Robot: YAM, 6 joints.
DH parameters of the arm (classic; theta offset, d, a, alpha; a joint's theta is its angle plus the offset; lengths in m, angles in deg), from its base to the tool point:
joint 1: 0 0.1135 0.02 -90
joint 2: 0 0 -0.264 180
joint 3: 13.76 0 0.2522 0
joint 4: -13.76 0 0.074 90
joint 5: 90 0 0 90
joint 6: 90 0.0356 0 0
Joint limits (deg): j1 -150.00..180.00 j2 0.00..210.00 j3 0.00..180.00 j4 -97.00..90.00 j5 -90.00..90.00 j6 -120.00..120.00
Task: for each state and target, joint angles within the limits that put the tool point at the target. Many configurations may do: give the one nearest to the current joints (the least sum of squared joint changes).
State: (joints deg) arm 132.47 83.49 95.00 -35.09 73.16 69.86
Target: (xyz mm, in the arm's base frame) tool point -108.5 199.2 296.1
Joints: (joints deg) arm 127.21 70.88 58.96 -50.80 73.12 69.86
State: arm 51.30 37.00 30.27 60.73 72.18 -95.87
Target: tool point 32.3 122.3 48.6
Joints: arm 88.87 90.87 0.00 28.05 57.10 -95.87
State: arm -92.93 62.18 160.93 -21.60 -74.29 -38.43
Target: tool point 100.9 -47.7 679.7
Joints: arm -43.38 85.04 150.21 -22.59 -76.58 -38.43
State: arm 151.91 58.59 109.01 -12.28 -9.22 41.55
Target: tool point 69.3 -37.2 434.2
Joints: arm 155.62 8.83 71.56 -44.06 -8.51 41.55
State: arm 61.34 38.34 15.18 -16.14 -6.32 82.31
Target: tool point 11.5 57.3 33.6
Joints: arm 73.37 81.45 0.00 -18.20 -8.69 82.31
